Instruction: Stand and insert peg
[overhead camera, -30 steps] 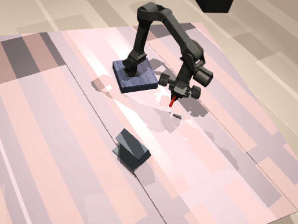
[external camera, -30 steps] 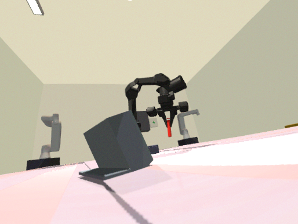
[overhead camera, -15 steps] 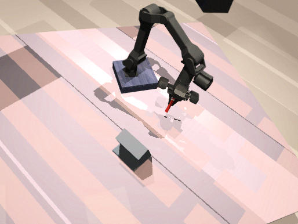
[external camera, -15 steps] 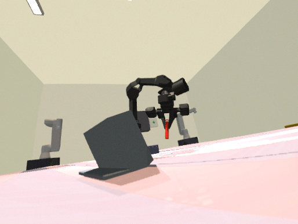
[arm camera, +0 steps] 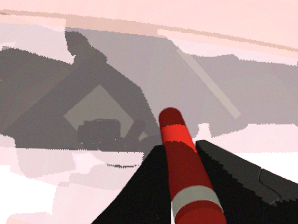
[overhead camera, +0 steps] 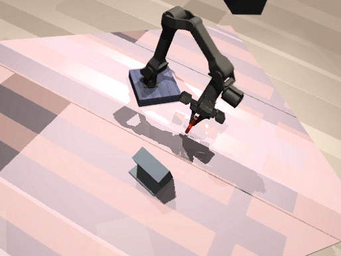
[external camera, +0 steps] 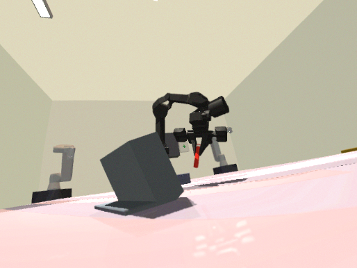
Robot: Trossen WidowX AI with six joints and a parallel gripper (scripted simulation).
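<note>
Now: the sloped panel 18 cm to the right of my gripper tip, 14 cm ahead of it and 4 cm below it. From my gripper tip the other things lie so: thin flat foot (20 cm to the right, 16 cm ahead, 9 cm below); then red peg (1 cm to the left, 1 cm above).
</note>
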